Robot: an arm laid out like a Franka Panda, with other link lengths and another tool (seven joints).
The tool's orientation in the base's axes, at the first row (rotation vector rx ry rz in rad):
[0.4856, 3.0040, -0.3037]
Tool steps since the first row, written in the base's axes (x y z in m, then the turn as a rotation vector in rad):
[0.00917, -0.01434, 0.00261, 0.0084, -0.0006, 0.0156]
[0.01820, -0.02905, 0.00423, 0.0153, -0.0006, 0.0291]
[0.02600, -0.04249, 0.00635, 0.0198, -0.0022, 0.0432]
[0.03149, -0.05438, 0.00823, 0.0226, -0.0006, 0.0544]
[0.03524, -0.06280, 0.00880, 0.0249, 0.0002, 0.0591]
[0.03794, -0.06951, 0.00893, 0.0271, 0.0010, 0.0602]
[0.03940, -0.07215, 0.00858, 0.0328, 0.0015, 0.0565]
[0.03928, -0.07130, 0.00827, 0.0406, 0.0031, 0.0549]
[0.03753, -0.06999, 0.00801, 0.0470, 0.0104, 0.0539]
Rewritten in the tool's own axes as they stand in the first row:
[-0.01332, -0.01088, 0.00090, -0.0099, -0.0007, -0.0147]
[-0.02651, -0.02196, 0.00283, -0.0180, -0.0009, -0.0275]
[-0.03820, -0.03235, 0.00395, -0.0243, -0.0036, -0.0407]
[-0.04721, -0.04200, 0.00486, -0.0277, -0.0032, -0.0519]
[-0.05338, -0.04873, 0.00624, -0.0302, -0.0026, -0.0565]
[-0.05798, -0.05413, 0.00765, -0.0322, -0.0013, -0.0576]
[-0.06012, -0.05606, 0.00861, -0.0370, 0.0016, -0.0538]
[-0.05972, -0.05525, 0.00873, -0.0437, 0.0059, -0.0522]
[-0.05763, -0.05454, 0.00863, -0.0474, 0.0149, -0.0524]

